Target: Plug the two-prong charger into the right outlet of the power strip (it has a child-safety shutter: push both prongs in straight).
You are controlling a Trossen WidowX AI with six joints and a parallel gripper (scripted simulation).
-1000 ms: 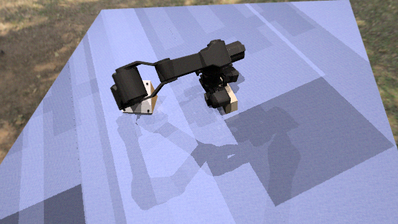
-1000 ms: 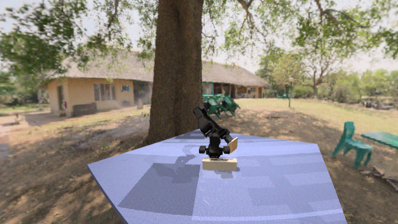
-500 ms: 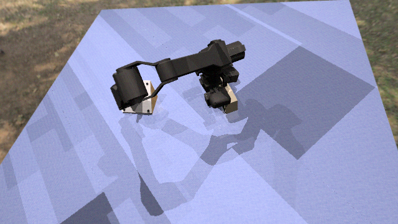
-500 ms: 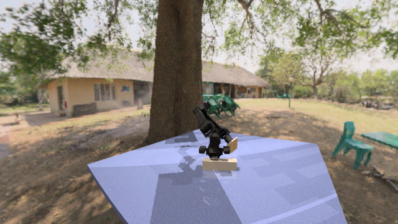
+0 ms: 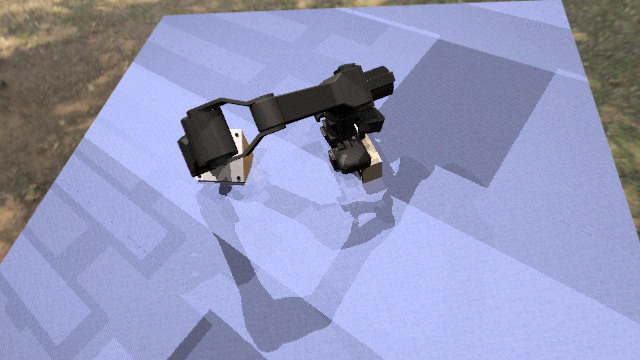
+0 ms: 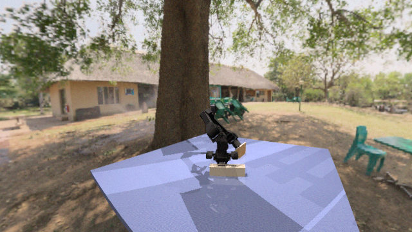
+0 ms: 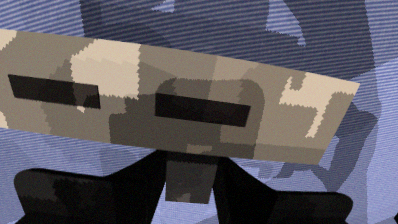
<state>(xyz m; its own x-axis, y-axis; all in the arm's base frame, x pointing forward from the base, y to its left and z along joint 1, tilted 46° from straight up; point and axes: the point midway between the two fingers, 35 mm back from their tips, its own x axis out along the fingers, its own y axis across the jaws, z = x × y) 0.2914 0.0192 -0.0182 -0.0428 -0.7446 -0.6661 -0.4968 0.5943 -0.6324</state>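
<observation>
Right now the black two-prong charger is 20 mm ahead of my gripper tip, 10 mm to the left of it and 10 mm above it.
</observation>
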